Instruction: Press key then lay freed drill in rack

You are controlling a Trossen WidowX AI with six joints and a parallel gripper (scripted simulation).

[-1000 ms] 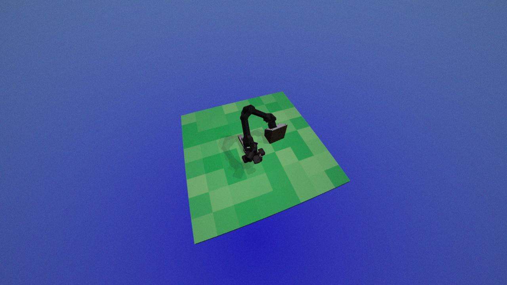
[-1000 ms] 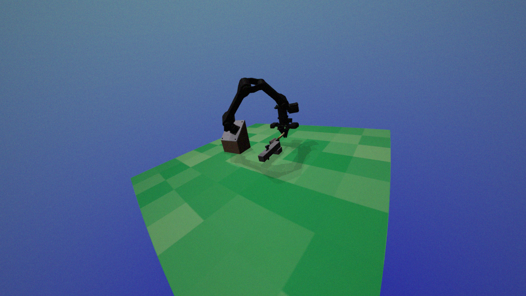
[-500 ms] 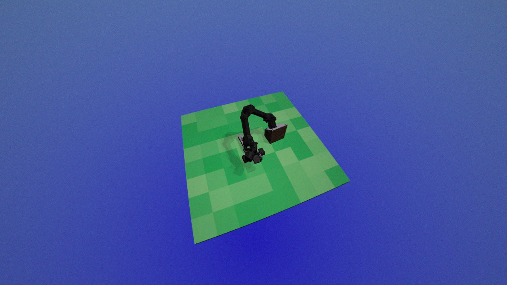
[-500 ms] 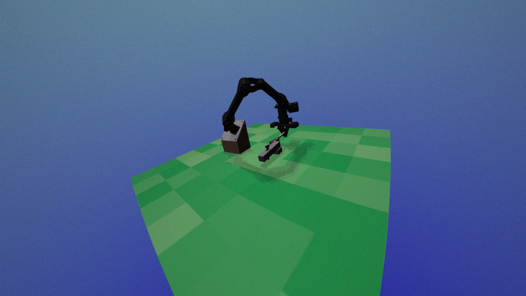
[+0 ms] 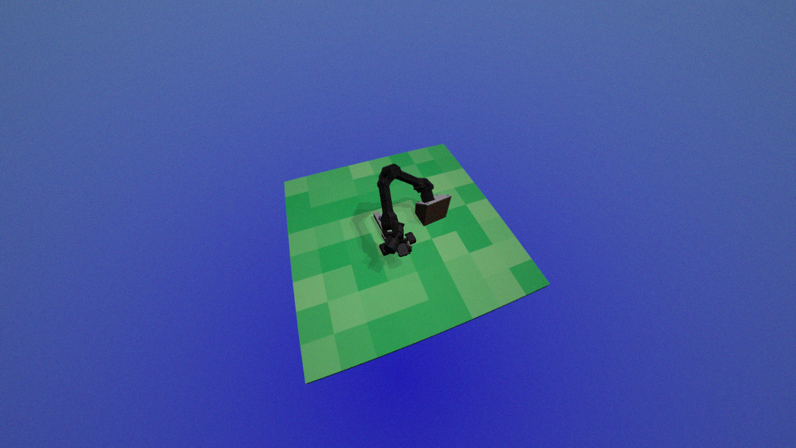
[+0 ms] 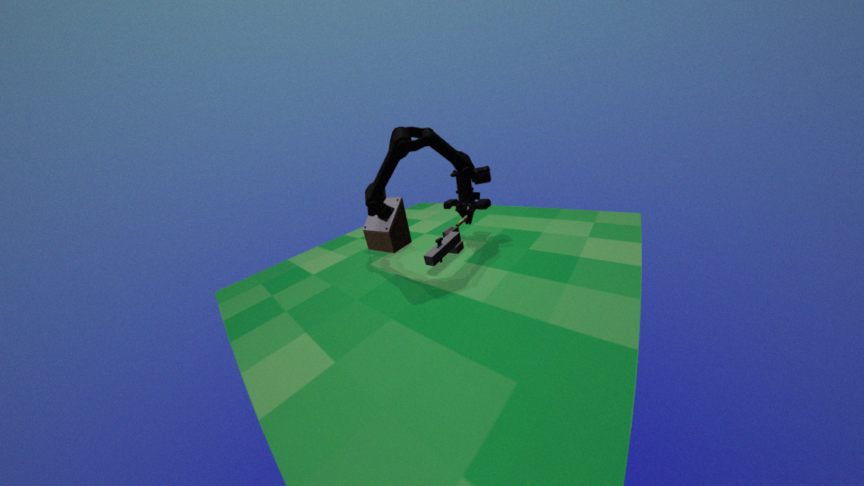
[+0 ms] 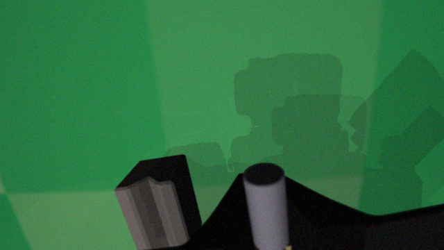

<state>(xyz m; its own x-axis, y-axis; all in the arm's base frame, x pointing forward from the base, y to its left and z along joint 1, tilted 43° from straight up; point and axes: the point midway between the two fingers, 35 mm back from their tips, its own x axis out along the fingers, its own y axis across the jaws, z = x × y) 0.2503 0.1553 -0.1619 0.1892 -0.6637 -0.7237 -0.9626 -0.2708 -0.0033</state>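
Now: the drill 4 cm to the right of my gripper tip, 3 cm above it and 1 cm ahead of it. From my gripper tip the other things lie so: dark part: 22 cm to the right, 5 cm ahead; then rack: 6 cm behind, 5 cm to the right, 3 cm below.
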